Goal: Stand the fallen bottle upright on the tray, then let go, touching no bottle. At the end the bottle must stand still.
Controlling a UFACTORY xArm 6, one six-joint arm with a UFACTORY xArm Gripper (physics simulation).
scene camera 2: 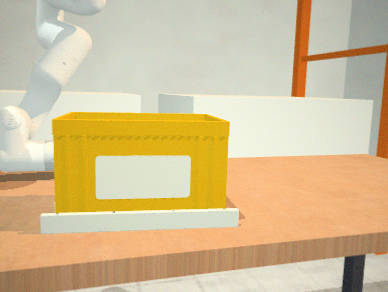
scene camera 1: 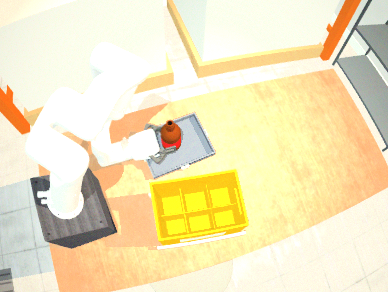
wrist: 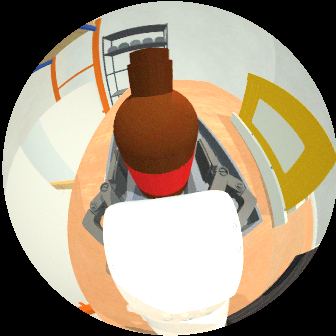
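Where they show: gripper, fingertip midpoint: (wrist: 159,151); arm's base, origin of the base link: (scene camera 1: 65,200).
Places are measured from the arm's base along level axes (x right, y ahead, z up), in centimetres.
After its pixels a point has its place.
A brown bottle (scene camera 1: 171,133) @(x -19.7, y 39.2, z -6.3 cm) (wrist: 156,125) @(x -21.3, y 36.1, z -7.4 cm) with a red label stands upright or nearly so on the grey tray (scene camera 1: 196,141) @(x -20.4, y 48.7, z -18.0 cm) (wrist: 226,156) @(x -11.4, y 41.1, z -16.2 cm), its neck up; a slight lean cannot be ruled out. My gripper (scene camera 1: 169,139) @(x -21.6, y 39.7, z -13.2 cm) (wrist: 159,151) @(x -21.6, y 39.7, z -13.2 cm) is open, low over the tray, with one finger on each side of the bottle's lower body. In the wrist view the bottle hides part of the tray and its own base is partly covered by the white gripper body. Whether a finger touches the bottle cannot be told. The bottle does not show in scene camera 2.
A yellow crate (scene camera 1: 195,179) @(x -0.3, y 43.2, z -2.3 cm) (scene camera 2: 75,175) @(x 17.0, y 31.3, z -9.6 cm) (wrist: 316,135) with six compartments stands beside the tray, with a white strip (scene camera 2: 140,221) @(x 18.6, y 41.2, z -16.9 cm) (wrist: 260,170) @(x -2.3, y 39.2, z -18.2 cm) along its side. The dark arm base (scene camera 1: 55,227) @(x 8.9, y -3.5, z 2.4 cm) stands at the left on the wooden table (scene camera 1: 300,130) @(x -16.7, y 94.1, z -18.5 cm) (scene camera 2: 310,190) @(x -1.1, y 81.8, z -18.5 cm).
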